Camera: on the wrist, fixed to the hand. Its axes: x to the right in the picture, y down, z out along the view.
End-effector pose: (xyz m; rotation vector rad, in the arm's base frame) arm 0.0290 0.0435 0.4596 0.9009 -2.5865 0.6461
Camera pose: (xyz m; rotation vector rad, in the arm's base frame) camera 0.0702 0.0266 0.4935 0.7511 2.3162 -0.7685
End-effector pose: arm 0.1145 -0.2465 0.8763 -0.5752 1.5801 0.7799
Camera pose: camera 0.1349 -0.2986 0.8772 1.0321 1.3458 1.5434
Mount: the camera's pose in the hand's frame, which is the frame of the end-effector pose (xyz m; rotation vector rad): -0.0075 -0.0489 -0.0262 0.2440 -0.5527 1.4214
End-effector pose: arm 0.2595 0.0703 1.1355 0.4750 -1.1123 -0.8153
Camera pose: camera 0.2657 0.0440 1.0865 -0.4173 -1.6782 0.4912
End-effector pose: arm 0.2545 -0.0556 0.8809 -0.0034 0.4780 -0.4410
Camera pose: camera 0.2168 -0.0942 0.8661 0.4172 -0.1903 0.8927
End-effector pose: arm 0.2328 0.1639 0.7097 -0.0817 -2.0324 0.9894
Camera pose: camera 0.2703 0.1436 0.7460 1.1493 1.7945 -1.8825
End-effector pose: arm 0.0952 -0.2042 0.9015 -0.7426 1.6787 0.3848
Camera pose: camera 0.1084 -0.2546 0.9219 0.8136 1.4125 1.1887
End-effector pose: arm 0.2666 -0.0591 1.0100 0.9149 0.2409 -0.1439
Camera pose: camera 0.2446 -0.0675 0.9592 1.0639 -0.9702 0.8997
